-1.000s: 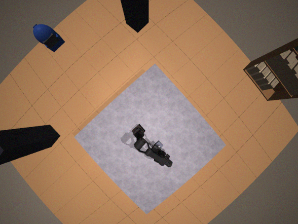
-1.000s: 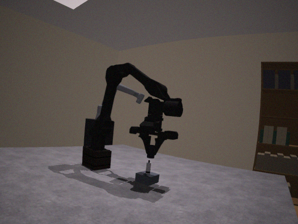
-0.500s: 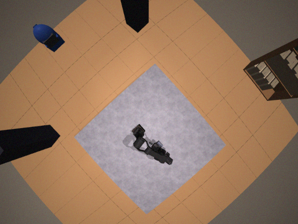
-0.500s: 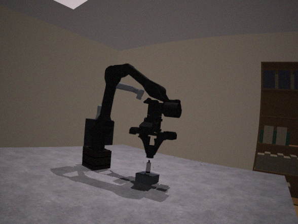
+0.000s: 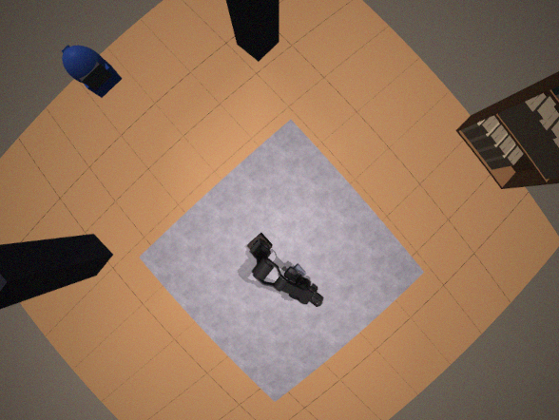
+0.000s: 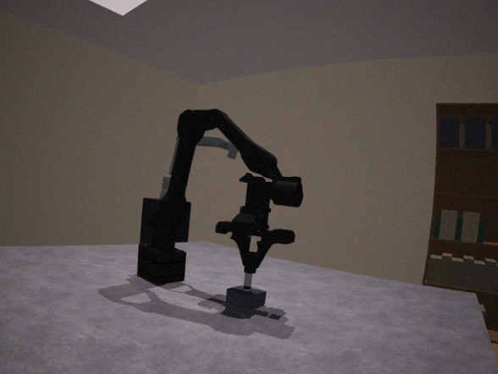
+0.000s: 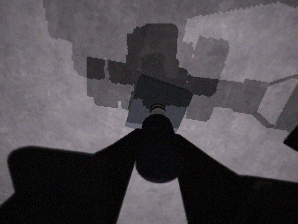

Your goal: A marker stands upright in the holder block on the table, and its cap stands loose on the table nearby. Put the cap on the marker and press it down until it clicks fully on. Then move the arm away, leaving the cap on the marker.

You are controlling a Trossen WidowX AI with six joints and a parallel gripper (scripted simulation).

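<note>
My gripper tip is 8 cm above the grey holder block. From my gripper tip the other things lie so: dark marker cap (1 cm above).
</note>
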